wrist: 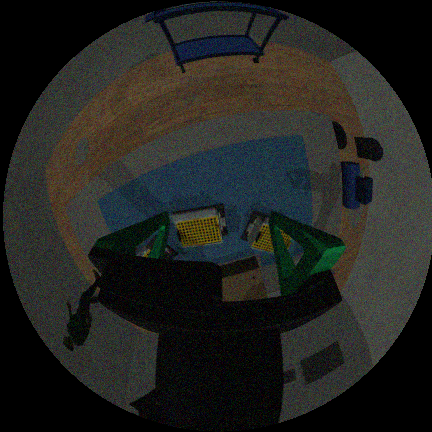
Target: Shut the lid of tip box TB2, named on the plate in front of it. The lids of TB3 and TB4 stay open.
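Frame: origin at the arm's base, x back, y down, z right, level; centimetres.
Where they show: gripper, fingertip midpoint: (218,216).
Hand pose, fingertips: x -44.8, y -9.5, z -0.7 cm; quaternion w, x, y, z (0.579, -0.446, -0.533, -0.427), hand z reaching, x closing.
Note:
Each offset is from my fingertips to the top centre of the thing. Level surfaces: height alone.
My gripper (218,216) is open, its two green fingers wide apart with nothing held between them. A tip box with a yellow rack @(dx +13.4, dy +21.3, dz -6.1 cm) (199,231) shows between the fingers, nearer the left one, with a grey and dark raised part along its back. A second tip box with a yellow rack @(dx +18.0, dy +21.3, dz +15.5 cm) (265,243) stands to the right, partly hidden by the right finger. A bit of yellow @(dx +25.5, dy +21.3, dz -25.0 cm) (146,253) shows through the left finger, mostly hidden. The picture is dark and no name plate can be read, so I cannot tell which box is TB2.
The boxes stand on a blue mat @(dy +28.8 cm) (250,165) with a grey border. A brown block-like thing (242,286) with a dark strip lies close below them. A blue cart (220,47) stands at the far top. Dark objects (369,148) and a blue cylinder (351,185) are at the right edge.

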